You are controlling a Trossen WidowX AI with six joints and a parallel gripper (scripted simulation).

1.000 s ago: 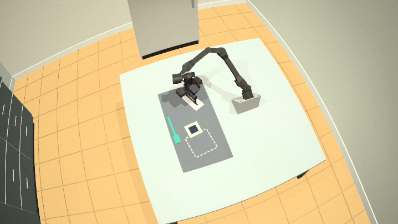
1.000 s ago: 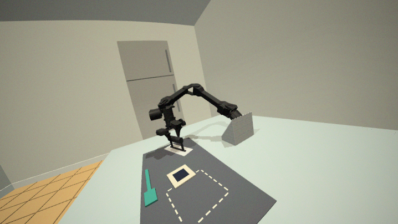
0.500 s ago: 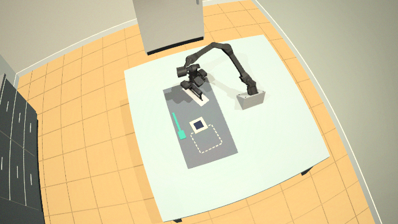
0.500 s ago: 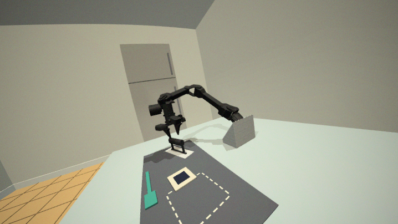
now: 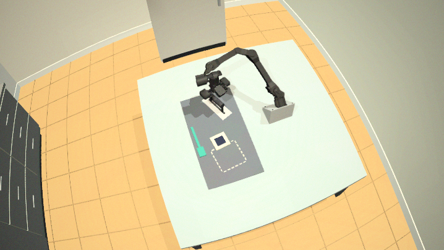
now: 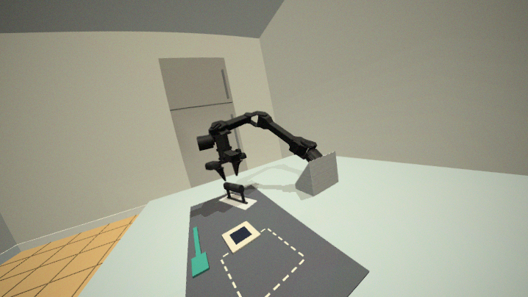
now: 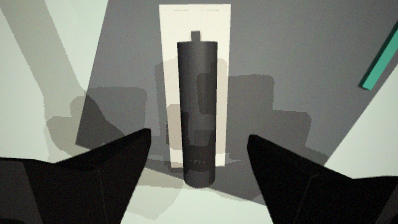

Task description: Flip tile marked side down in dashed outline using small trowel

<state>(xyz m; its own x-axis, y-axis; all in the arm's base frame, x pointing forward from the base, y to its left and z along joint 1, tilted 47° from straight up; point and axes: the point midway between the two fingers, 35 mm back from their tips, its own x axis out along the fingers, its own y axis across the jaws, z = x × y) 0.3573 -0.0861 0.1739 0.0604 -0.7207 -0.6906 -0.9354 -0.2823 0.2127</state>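
My gripper tip is 40 mm short of the grey mat, 200 mm to the right of it and 130 mm above it. Round my gripper tip: square tile 50 mm ahead, 240 mm to the left, 110 mm below; then green trowel 180 mm ahead, 220 mm to the left, 110 mm below.
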